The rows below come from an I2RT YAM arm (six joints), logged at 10 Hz.
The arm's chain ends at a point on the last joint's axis. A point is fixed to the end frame.
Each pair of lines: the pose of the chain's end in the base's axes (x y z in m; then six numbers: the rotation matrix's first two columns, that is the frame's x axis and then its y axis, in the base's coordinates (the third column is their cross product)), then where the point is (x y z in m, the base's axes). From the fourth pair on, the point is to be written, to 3 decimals.
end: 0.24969 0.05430 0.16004 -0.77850 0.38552 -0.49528 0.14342 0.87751 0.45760
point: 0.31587 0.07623 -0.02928
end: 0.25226 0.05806 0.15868 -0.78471 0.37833 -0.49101 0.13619 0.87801 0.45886
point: 0.31737 0.08109 -0.03089
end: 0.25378 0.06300 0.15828 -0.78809 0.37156 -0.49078 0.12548 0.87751 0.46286
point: 0.31895 0.08758 -0.03107
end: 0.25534 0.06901 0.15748 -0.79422 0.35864 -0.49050 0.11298 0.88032 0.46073
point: 0.320 0.094 -0.032
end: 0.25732 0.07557 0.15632 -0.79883 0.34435 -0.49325 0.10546 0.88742 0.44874
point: 0.321 0.099 -0.034
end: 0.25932 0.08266 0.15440 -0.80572 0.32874 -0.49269 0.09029 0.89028 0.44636
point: 0.322 0.107 -0.036
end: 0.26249 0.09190 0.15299 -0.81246 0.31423 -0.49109 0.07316 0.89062 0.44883
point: 0.325 0.118 -0.037
